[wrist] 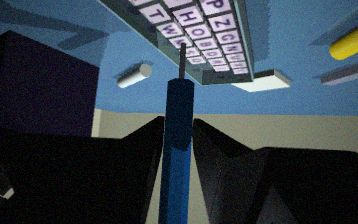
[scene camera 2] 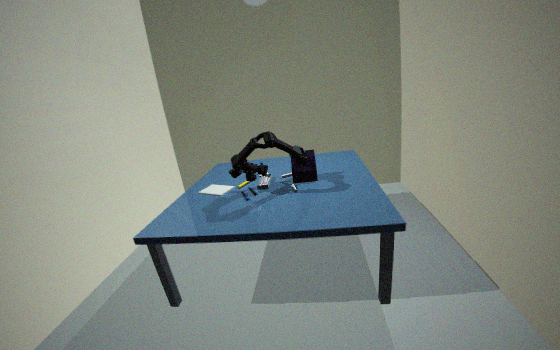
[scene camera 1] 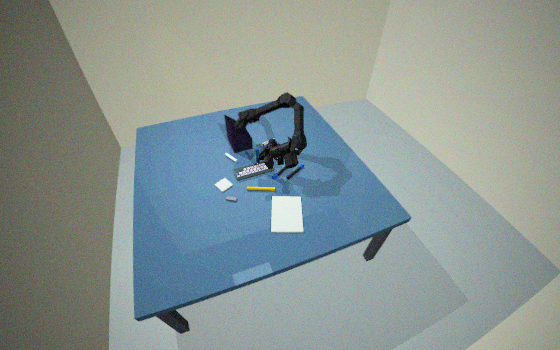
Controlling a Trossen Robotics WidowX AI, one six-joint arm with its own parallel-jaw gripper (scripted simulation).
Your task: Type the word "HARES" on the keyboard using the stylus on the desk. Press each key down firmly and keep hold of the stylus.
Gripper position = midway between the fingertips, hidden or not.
In view: the gripper (wrist: 178, 124) and a white sheet (scene camera 1: 286, 217).
The wrist view does not show the white sheet: it is out of frame.
